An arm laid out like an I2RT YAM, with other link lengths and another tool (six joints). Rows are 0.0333 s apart.
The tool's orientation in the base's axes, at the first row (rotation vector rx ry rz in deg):
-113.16 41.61 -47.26
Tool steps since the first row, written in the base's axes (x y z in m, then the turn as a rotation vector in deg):
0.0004 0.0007 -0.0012 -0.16 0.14 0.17
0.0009 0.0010 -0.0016 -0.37 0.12 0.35
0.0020 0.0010 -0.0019 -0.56 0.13 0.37
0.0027 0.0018 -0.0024 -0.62 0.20 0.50
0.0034 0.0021 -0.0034 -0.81 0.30 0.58
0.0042 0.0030 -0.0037 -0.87 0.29 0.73
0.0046 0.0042 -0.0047 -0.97 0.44 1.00
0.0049 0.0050 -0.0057 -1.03 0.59 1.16
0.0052 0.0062 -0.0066 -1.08 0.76 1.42
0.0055 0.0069 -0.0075 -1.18 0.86 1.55
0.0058 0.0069 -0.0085 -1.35 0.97 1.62
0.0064 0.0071 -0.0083 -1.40 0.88 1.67
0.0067 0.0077 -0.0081 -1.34 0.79 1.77
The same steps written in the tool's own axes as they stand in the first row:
-0.0006 0.0006 0.0011 -0.16 -0.18 -0.13
-0.0006 0.0008 0.0018 -0.22 -0.29 -0.37
0.0000 0.0008 0.0028 -0.34 -0.28 -0.52
-0.0003 0.0008 0.0040 -0.39 -0.42 -0.59
-0.0004 0.0014 0.0051 -0.56 -0.50 -0.72
-0.0007 0.0011 0.0062 -0.55 -0.61 -0.83
-0.0016 0.0013 0.0075 -0.65 -0.90 -0.95
-0.0023 0.0017 0.0086 -0.75 -1.10 -0.99
-0.0032 0.0019 0.0098 -0.84 -1.39 -1.06
-0.0038 0.0023 0.0107 -0.94 -1.53 -1.14
-0.0039 0.0031 0.0113 -1.10 -1.62 -1.25
-0.0036 0.0027 0.0118 -1.05 -1.61 -1.35
-0.0038 0.0022 0.0123 -0.92 -1.66 -1.39

